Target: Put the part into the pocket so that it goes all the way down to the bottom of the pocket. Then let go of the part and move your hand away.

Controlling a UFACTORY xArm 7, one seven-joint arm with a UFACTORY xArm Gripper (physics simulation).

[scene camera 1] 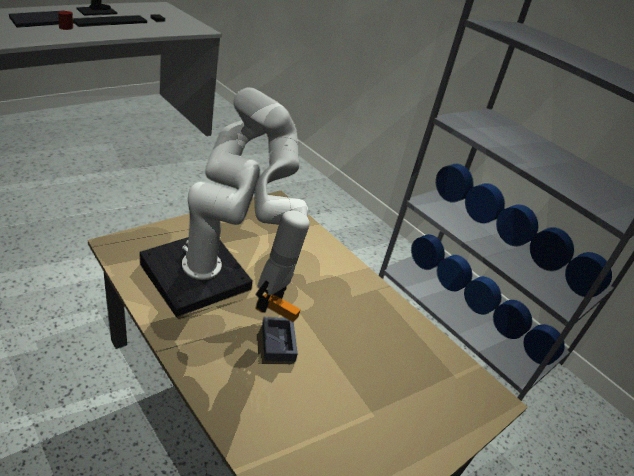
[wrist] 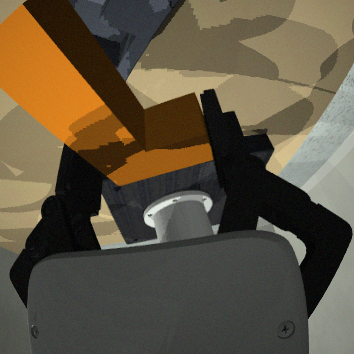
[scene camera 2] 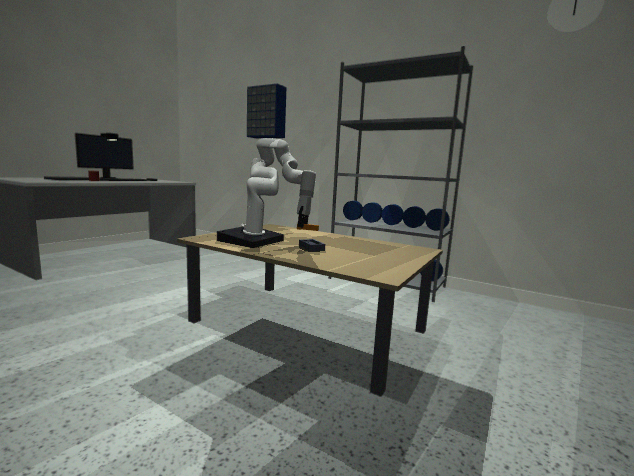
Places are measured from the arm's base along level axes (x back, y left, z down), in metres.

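Where they show: gripper, fingertip midpoint: (scene camera 1: pixel 268 304) (wrist: pixel 144 124) (scene camera 2: pixel 302 227); arm's base at its link origin: (scene camera 1: pixel 201 265) (wrist: pixel 177 208) (scene camera 2: pixel 254 232).
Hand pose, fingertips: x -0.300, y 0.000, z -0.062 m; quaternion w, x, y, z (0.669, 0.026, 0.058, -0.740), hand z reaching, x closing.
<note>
Things, the pixels of their top centre, and the offset from my fingertips. Level surfaces: height alone.
- orange L-shaped part at its top centre: (wrist: pixel 116 119) (scene camera 1: pixel 278 304) (scene camera 2: pixel 308 223) dx -0.030, dy +0.007, dz -0.022 m
- dark grey-blue pocket block at its top centre: (scene camera 1: pixel 280 334) (scene camera 2: pixel 312 241) dx -0.061, dy -0.001, dz +0.072 m
- wooden table at its surface level: dz +0.108 m
The orange L-shaped part (scene camera 1: pixel 285 308) (scene camera 2: pixel 310 226) (wrist: pixel 55 85) is held above the table, its long arm reaching out past the fingers. My gripper (scene camera 1: pixel 271 299) (scene camera 2: pixel 303 224) (wrist: pixel 144 124) is shut on the part, with a black finger on each side of its short end in the wrist view. The dark grey-blue pocket block (scene camera 1: pixel 265 338) (scene camera 2: pixel 307 248) stands on the table with its opening facing up. In scene camera 1 the part is just above the block in the picture, apart from it. In the wrist view the block (wrist: pixel 155 15) is partly hidden behind the part's long arm.
The arm's black base plate (scene camera 1: pixel 168 279) (scene camera 2: pixel 230 237) (wrist: pixel 120 215) stands on the wooden table (scene camera 1: pixel 409 409) (scene camera 2: pixel 389 274), left of the block in both scene views. A shelf rack (scene camera 1: pixel 445 76) (scene camera 2: pixel 339 128) with blue discs and a desk (scene camera 1: pixel 189 33) (scene camera 2: pixel 168 183) stand away from the table.
</note>
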